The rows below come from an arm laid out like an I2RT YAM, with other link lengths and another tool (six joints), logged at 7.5 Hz.
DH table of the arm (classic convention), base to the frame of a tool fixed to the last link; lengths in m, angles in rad. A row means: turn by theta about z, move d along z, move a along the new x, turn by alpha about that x. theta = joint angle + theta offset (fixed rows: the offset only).
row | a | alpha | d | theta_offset
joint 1 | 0.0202 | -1.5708 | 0.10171 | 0
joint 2 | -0.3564 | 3.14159 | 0 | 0
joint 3 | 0.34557 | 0 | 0 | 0.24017
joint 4 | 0.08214 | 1.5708 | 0.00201 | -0.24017
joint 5 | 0 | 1.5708 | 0.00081 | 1.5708
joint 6 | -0.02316 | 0.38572 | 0.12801 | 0.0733
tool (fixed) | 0 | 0 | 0.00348 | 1.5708
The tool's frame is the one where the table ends.
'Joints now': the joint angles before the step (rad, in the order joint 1, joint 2, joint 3, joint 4, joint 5, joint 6). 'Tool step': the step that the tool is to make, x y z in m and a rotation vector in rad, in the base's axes. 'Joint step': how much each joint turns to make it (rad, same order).
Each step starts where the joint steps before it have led.
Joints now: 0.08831 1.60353 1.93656 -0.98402 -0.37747 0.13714
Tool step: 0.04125 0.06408 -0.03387 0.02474 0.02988 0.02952
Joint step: 0.12665 0.10186 0.00002 0.10566 0.05988 0.08697
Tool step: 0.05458 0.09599 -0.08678 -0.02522 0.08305 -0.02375
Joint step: 0.16213 0.18540 0.00000 0.12741 0.14497 0.11979
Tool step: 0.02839 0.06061 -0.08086 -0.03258 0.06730 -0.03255
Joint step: 0.08546 0.14609 -0.00004 0.08128 0.08889 0.07821
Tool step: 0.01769 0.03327 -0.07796 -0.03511 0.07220 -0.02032
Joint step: 0.03851 0.12551 0.00002 0.04805 0.03891 0.04424
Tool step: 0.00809 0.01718 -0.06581 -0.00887 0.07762 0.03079
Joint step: 0.00878 0.10070 -0.00001 0.02862 -0.03701 0.00191
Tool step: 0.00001 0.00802 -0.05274 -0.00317 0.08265 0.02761
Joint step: 0.00152 0.07632 0.00003 0.00265 -0.04577 0.00038
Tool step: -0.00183 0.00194 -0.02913 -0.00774 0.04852 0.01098
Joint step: 0.00001 0.04080 -0.00003 -0.00533 -0.02022 -0.00038
